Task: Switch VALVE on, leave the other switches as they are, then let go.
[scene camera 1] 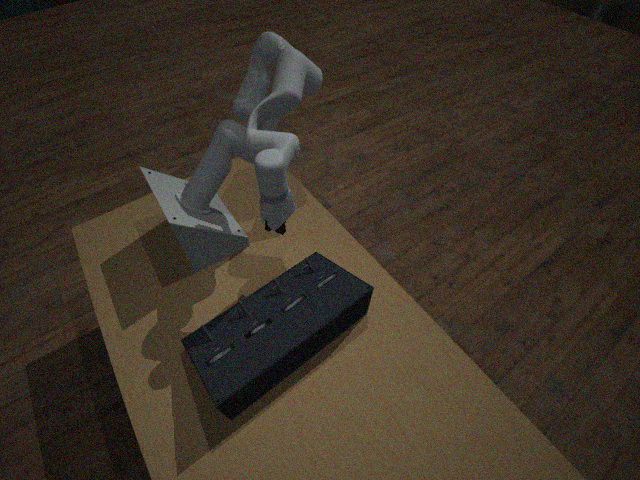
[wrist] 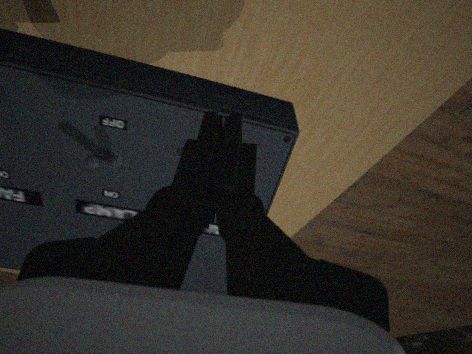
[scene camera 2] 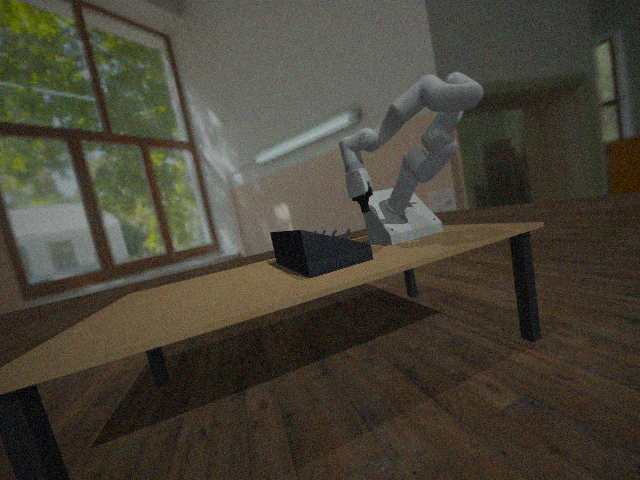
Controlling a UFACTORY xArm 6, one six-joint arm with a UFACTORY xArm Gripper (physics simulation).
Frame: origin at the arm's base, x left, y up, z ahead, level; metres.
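Seen in the pictures: gripper, fingertip midpoint: (scene camera 1: 280,231) (wrist: 225,137) (scene camera 2: 366,212); arm's base at its link origin: (scene camera 1: 192,203) (scene camera 2: 396,206).
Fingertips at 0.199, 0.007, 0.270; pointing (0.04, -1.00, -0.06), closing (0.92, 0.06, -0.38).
Observation:
Offsets run from my fingertips to a thing's top centre, as dx, dy, dz. Level surfaces: height alone.
The dark switch box (scene camera 1: 289,335) (scene camera 2: 338,258) (wrist: 165,240) lies on the table, its sloping top bearing a row of levers. In the wrist view, my gripper (scene camera 1: 275,228) (scene camera 2: 365,207) (wrist: 225,137) is shut and empty, its black fingers crossing the VALVE end of the box. They hide the VALVE lever and most of its label {+0.047, -0.054, +0.196} (wrist: 212,229), so its position cannot be read there. Both scene views show the fingertips above the table on the arm's side of the box, apart from it. The LAMP lever (wrist: 102,150) leans toward its OFF mark.
The LAMP label {-0.072, -0.054, +0.212} (wrist: 107,210) and part of the FAN label {-0.191, -0.054, +0.229} (wrist: 20,195) show beside VALVE. The arm's pale base plate (scene camera 1: 162,193) (scene camera 2: 418,227) stands behind the box on the wooden table {dy -0.175} (scene camera 1: 413,392) (scene camera 2: 180,315) (wrist: 320,100). The table's edge runs near the VALVE end.

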